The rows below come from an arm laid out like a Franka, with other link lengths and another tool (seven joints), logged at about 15 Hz.
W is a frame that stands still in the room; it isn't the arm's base.
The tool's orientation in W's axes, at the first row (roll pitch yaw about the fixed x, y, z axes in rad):
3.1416, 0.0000, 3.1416
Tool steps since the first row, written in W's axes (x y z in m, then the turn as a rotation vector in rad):
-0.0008, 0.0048, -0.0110, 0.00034, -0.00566, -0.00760
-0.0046, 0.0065, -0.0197, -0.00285, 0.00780, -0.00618
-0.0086, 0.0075, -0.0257, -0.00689, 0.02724, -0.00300
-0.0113, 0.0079, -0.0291, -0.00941, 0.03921, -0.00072
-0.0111, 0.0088, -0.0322, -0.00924, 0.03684, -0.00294
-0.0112, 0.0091, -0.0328, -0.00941, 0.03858, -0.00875
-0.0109, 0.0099, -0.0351, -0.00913, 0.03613, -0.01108
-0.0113, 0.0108, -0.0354, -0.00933, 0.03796, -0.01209
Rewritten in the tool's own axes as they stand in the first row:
0.0008, 0.0048, 0.0110, -0.00034, -0.00566, 0.00760
0.0046, 0.0065, 0.0197, 0.00285, 0.00780, 0.00618
0.0086, 0.0075, 0.0257, 0.00689, 0.02724, 0.00300
0.0113, 0.0079, 0.0291, 0.00941, 0.03921, 0.00072
0.0111, 0.0088, 0.0322, 0.00924, 0.03684, 0.00294
0.0112, 0.0091, 0.0328, 0.00941, 0.03858, 0.00875
0.0109, 0.0099, 0.0351, 0.00913, 0.03613, 0.01108
0.0113, 0.0108, 0.0354, 0.00933, 0.03796, 0.01209

